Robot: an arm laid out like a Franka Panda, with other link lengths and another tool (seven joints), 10 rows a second.
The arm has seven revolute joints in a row. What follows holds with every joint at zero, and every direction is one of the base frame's. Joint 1 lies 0.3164 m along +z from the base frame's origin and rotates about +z. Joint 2 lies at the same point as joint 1 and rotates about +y. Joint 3 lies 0.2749 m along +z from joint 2 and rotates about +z. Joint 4 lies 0.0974 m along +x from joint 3 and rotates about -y. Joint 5 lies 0.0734 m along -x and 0.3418 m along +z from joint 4 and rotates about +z. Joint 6 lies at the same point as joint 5 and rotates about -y. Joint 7 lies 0.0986 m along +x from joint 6 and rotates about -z. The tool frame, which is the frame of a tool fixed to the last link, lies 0.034 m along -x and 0.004 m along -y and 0.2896 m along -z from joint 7; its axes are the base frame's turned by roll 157.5, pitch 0 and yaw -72.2 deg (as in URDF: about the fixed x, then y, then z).
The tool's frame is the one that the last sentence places.
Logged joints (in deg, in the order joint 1, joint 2, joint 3, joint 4, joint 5, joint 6, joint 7), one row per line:
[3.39, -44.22, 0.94, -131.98, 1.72, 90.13, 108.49]
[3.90, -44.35, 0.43, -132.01, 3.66, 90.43, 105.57]
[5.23, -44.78, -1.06, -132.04, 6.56, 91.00, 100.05]
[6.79, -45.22, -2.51, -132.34, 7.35, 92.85, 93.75]
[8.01, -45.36, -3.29, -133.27, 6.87, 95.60, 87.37]
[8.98, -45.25, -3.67, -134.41, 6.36, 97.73, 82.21]
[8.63, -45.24, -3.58, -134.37, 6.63, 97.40, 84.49]
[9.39, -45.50, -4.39, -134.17, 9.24, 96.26, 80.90]
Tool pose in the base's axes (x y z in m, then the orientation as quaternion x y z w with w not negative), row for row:
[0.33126, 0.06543, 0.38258, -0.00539, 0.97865, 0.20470, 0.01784]
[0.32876, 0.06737, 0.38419, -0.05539, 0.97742, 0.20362, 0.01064]
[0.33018, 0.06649, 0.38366, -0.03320, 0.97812, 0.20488, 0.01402]
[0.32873, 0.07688, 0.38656, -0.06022, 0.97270, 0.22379, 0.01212]
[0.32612, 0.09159, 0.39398, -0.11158, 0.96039, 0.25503, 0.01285]
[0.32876, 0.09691, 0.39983, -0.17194, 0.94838, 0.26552, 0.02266]
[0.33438, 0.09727, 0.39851, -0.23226, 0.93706, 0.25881, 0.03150]
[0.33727, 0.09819, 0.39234, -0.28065, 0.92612, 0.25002, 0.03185]
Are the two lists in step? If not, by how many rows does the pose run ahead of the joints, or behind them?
The pose runs 2 rows behind the joints: the pose in row i belongs to the joints in row i - 2.
